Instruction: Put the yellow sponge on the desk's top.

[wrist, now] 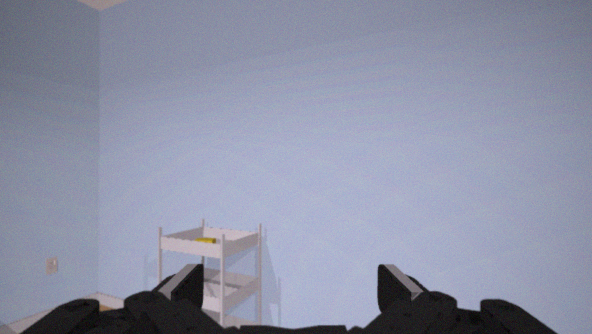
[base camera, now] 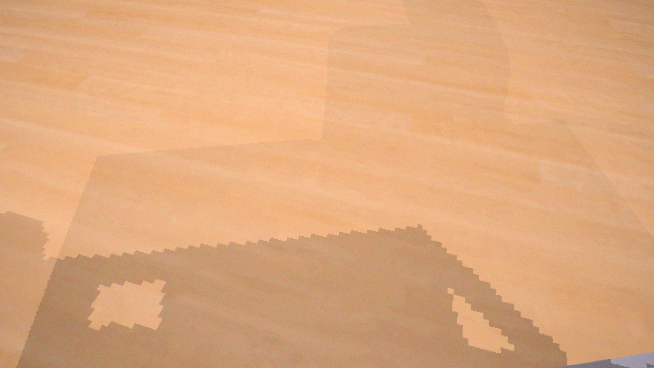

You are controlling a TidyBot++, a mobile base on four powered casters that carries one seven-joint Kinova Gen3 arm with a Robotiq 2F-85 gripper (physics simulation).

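Places are measured from the arm's base along level axes (x left, y back, z up), in millimetres.
Where they show: gripper, fingertip midpoint: [wrist: 291, 283].
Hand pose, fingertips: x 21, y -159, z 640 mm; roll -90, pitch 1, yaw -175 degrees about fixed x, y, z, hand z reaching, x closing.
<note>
After its pixels a point has its place.
A small yellow thing, which looks like the yellow sponge [wrist: 206, 240] @[z 311, x 595, y -1659 mm], lies in the top tray of a white shelf cart [wrist: 223, 280] @[z 159, x 446, y -1480 mm], in the lower left of the wrist view. The cart stands some way off, near the wall. My gripper [wrist: 291, 283] @[z 640, x 21, y -159 mm] is open, its two fingers wide apart at the bottom of the wrist view. It is far from the sponge, and the left finger hides part of the cart's lower shelves. The desk does not show in either view.
A blue wall [wrist: 400, 150] @[z 793, x -420, y -1522 mm] stands behind the cart and meets another wall at a corner on the left. A light switch plate [wrist: 52, 266] @[z -4, x 1916, y -2152 mm] is on the left wall. The base camera view shows wood floor [base camera: 200, 100] @[z -397, x 134, y -599 mm] with shadows across it.
</note>
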